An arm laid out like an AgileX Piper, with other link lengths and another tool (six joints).
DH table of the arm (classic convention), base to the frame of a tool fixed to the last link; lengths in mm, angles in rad. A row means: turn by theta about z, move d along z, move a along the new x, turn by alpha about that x. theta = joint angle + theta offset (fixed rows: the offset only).
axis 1: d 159.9; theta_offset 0; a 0; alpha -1.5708
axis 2: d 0; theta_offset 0.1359; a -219.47; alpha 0
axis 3: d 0; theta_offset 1.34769; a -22.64; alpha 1.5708
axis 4: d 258.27; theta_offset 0; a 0; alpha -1.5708
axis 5: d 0; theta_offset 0; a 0; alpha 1.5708
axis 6: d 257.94; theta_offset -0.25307; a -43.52; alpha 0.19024
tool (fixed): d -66.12; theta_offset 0; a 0; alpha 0
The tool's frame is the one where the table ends.
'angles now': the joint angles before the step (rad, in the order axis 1, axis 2, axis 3, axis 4, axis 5, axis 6). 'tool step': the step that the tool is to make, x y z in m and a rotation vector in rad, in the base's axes. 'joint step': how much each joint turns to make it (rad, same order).
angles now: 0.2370 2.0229 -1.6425 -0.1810 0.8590 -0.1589
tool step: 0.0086 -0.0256 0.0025 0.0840 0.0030 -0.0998
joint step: -0.0782 0.0000 0.0000 0.0868 -0.0138 -0.0017
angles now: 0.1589 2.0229 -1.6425 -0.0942 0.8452 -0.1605
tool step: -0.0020 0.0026 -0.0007 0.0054 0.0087 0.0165
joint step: -0.0001 0.0000 -0.0001 0.0179 0.0063 -0.0246
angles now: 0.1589 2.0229 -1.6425 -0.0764 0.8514 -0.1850
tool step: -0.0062 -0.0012 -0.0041 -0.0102 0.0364 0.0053
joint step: -0.0002 0.0001 -0.0001 0.0001 0.0372 -0.0089
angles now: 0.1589 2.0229 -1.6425 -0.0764 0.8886 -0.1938
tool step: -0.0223 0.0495 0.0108 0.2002 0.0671 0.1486
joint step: 0.0089 -0.0132 0.0004 0.3055 0.0612 -0.2375
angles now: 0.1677 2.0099 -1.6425 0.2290 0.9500 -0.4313
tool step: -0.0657 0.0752 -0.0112 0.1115 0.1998 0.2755
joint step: 0.1157 0.0327 0.0003 0.1841 0.1925 -0.1670
